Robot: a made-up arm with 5 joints.
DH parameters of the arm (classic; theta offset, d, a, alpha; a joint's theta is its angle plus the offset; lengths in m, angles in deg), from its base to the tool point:
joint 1: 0 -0.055 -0.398 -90
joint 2: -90 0.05 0.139 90
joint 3: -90 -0.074 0.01 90
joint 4: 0 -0.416 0.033 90
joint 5: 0 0.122 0.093 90
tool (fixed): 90 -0.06 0 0
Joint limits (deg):
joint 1: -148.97..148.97
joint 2: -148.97..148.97
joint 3: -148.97..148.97
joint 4: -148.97..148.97
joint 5: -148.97..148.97
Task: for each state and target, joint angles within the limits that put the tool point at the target. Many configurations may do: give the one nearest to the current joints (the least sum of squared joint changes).
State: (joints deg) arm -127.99 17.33 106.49 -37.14 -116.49
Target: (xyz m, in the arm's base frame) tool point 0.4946 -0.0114 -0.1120
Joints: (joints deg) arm -107.41 -24.44 123.84 -39.10 -102.35
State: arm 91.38 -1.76 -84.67 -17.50 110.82
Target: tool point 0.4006 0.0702 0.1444
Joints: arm 133.81 0.76 -94.88 -17.53 128.71
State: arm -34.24 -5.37 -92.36 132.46 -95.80
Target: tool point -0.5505 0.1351 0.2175
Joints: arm -64.70 25.96 -73.88 138.43 -86.43
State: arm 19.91 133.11 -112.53 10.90 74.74
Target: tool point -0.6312 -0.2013 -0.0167
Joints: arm 9.52 148.97 -148.97 29.84 100.45
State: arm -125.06 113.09 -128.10 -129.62 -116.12
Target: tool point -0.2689 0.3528 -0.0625
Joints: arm -137.20 87.77 -78.19 -135.82 -114.02
